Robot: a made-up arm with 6 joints. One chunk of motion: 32 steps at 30 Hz.
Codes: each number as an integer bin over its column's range. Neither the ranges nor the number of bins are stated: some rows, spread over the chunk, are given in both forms.
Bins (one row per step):
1: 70 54 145 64 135 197
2: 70 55 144 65 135 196
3: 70 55 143 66 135 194
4: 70 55 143 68 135 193
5: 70 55 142 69 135 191
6: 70 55 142 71 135 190
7: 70 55 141 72 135 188
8: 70 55 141 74 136 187
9: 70 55 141 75 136 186
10: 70 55 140 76 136 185
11: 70 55 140 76 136 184
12: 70 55 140 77 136 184
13: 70 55 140 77 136 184
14: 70 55 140 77 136 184
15: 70 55 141 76 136 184
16: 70 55 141 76 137 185
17: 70 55 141 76 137 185
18: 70 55 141 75 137 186
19: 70 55 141 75 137 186
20: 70 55 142 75 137 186
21: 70 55 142 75 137 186
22: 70 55 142 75 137 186
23: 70 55 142 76 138 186
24: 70 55 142 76 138 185
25: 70 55 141 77 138 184
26: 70 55 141 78 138 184
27: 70 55 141 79 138 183
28: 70 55 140 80 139 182
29: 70 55 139 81 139 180
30: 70 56 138 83 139 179
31: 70 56 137 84 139 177
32: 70 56 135 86 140 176
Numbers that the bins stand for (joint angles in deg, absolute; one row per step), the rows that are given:
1: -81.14 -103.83 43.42 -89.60 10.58 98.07
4: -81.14 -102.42 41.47 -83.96 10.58 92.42
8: -81.14 -102.42 39.52 -75.49 11.99 83.96
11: -81.14 -102.42 38.54 -72.67 11.99 79.72
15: -81.14 -102.42 39.52 -72.67 11.99 79.72
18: -81.14 -102.42 39.52 -74.08 13.41 82.55
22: -81.14 -102.42 40.50 -74.08 13.41 82.55
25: -81.14 -102.42 39.52 -71.26 14.82 79.72
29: -81.14 -102.42 37.57 -65.61 16.23 74.08
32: -81.14 -101.02 33.67 -58.56 17.64 68.44
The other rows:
2: -81.14 -102.42 42.45 -88.19 10.58 96.66
3: -81.14 -102.42 41.47 -86.78 10.58 93.84
5: -81.14 -102.42 40.50 -82.55 10.58 89.60
6: -81.14 -102.42 40.50 -79.72 10.58 88.19
7: -81.14 -102.42 39.52 -78.31 10.58 85.37
9: -81.14 -102.42 39.52 -74.08 11.99 82.55
10: -81.14 -102.42 38.54 -72.67 11.99 81.14
12: -81.14 -102.42 38.54 -71.26 11.99 79.72
13: -81.14 -102.42 38.54 -71.26 11.99 79.72
14: -81.14 -102.42 38.54 -71.26 11.99 79.72
16: -81.14 -102.42 39.52 -72.67 13.41 81.14
17: -81.14 -102.42 39.52 -72.67 13.41 81.14
19: -81.14 -102.42 39.52 -74.08 13.41 82.55
20: -81.14 -102.42 40.50 -74.08 13.41 82.55
21: -81.14 -102.42 40.50 -74.08 13.41 82.55
23: -81.14 -102.42 40.50 -72.67 14.82 82.55
24: -81.14 -102.42 40.50 -72.67 14.82 81.14
26: -81.14 -102.42 39.52 -69.85 14.82 79.72
27: -81.14 -102.42 39.52 -68.44 14.82 78.31
28: -81.14 -102.42 38.54 -67.03 16.23 76.90
30: -81.14 -101.02 36.59 -62.79 16.23 72.67
31: -81.14 -101.02 35.62 -61.38 16.23 69.85

